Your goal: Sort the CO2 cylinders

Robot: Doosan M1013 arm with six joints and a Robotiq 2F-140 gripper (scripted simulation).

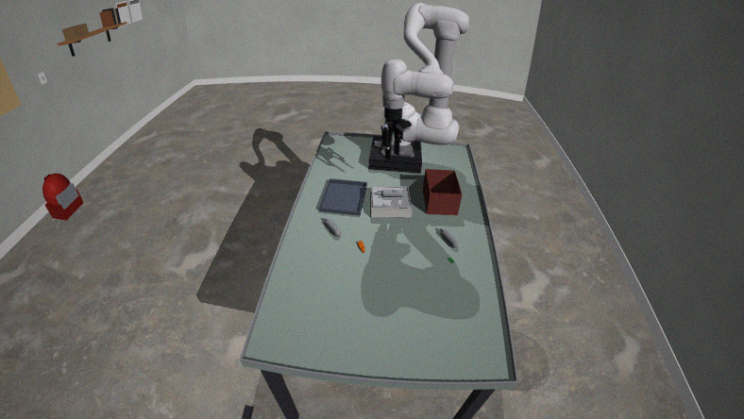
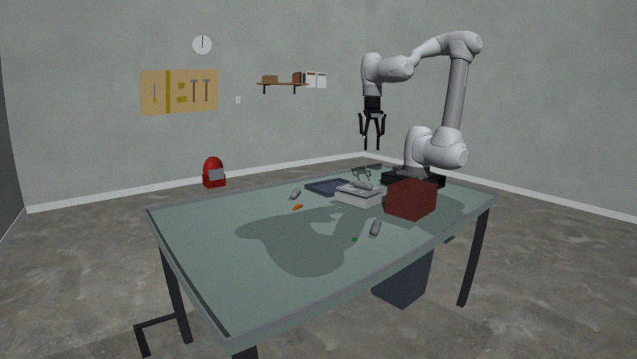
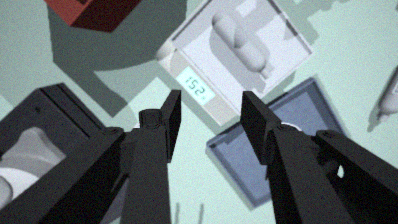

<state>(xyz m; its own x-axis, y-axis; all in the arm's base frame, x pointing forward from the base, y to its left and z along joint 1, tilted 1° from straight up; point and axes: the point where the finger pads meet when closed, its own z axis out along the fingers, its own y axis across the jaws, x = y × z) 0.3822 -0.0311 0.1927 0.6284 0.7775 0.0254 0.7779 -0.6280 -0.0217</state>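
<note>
Now: hand 7 cm short of the white scale plate, 1 cm to the right of it and 21 cm above it. Also, from my hand: blue-grey tray (3 cm ahead, 21 cm to the right, 26 cm below); then white scale (6 cm ahead, 1 cm to the left, 23 cm below); then red scrap bin (25 cm to the left, 23 cm below).
</note>
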